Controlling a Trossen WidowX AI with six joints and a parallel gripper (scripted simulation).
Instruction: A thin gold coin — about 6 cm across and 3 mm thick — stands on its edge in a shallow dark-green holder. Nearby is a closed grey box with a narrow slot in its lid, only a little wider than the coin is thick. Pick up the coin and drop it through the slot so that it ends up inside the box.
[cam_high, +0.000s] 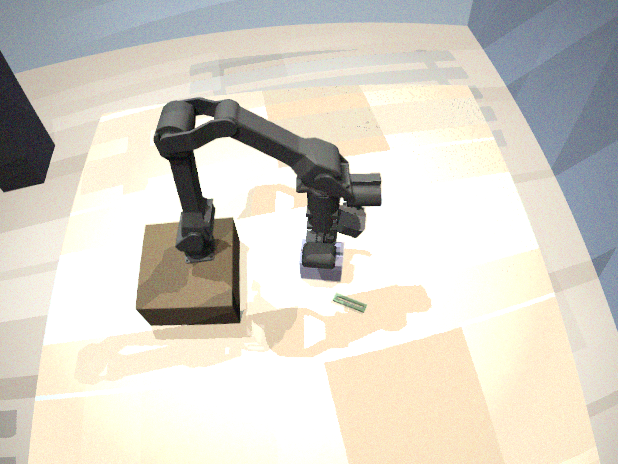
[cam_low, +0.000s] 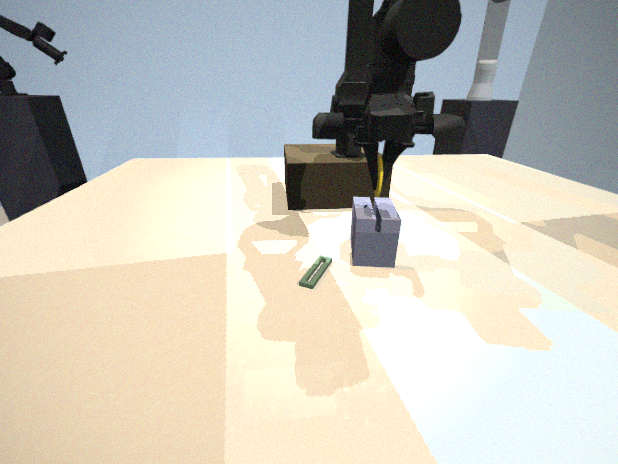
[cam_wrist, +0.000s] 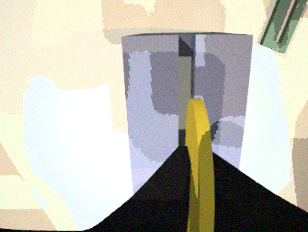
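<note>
Now: gripper tip 2 cm below the gold coin.
</note>
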